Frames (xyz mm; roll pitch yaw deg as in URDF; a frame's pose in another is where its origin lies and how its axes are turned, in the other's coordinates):
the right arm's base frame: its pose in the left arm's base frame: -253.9 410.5 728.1 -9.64 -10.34 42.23
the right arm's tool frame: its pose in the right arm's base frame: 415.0 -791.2 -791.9 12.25 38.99 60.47
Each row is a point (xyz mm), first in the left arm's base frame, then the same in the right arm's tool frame.
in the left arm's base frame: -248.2 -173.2 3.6
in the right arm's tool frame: -91.3 1021.5 -185.6
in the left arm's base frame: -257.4 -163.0 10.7
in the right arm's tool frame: -88.2 1029.3 -172.7
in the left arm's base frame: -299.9 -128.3 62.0
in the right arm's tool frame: -95.4 1065.1 -107.0
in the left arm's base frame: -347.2 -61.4 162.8
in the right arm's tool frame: -110.5 1099.5 17.3
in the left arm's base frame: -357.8 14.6 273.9
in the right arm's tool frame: -125.4 1096.0 151.4
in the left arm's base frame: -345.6 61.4 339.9
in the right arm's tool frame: -133.1 1075.4 230.3
